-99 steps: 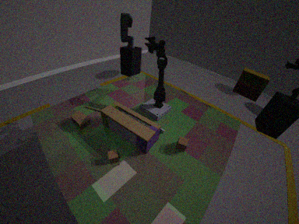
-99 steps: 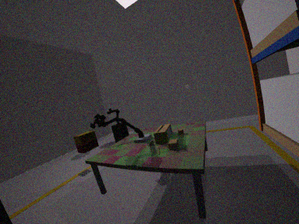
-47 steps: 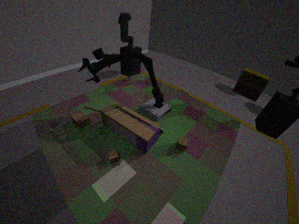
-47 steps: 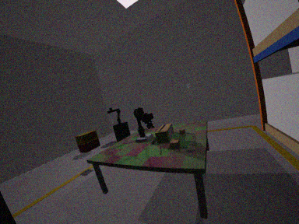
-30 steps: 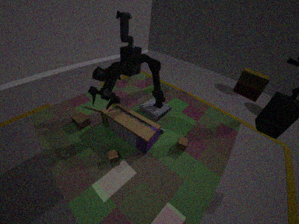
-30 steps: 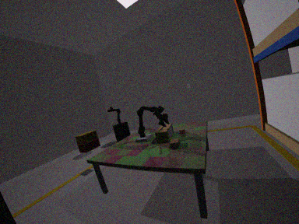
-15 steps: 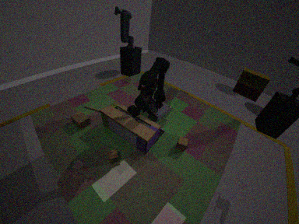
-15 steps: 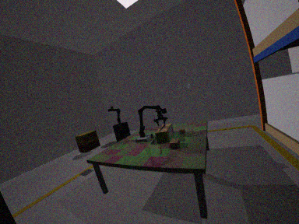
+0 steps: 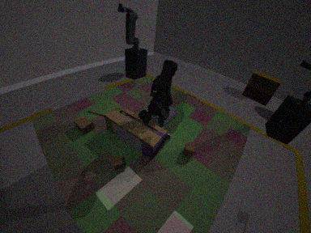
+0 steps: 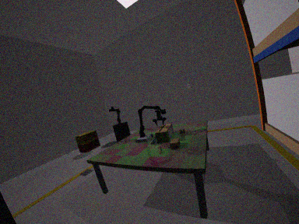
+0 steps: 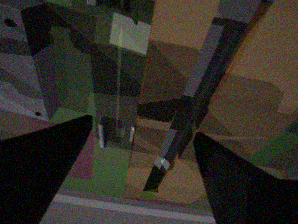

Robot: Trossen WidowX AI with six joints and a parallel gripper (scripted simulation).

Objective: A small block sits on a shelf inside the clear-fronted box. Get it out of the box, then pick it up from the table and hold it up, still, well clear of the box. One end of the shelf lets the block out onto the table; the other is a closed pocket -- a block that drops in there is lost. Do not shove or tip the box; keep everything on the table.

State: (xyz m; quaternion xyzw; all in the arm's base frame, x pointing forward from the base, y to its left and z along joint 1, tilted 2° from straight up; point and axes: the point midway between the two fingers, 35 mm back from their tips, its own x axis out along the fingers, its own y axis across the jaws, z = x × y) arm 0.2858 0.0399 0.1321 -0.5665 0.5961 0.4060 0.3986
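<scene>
The clear-fronted box lies 90 mm below my gripper tip, 60 mm to the right of it and 20 mm ahead of it. The rest, counted from my gripper tip: thin tan rod: 440 mm to the right, 150 mm below, 60 mm ahead.
</scene>
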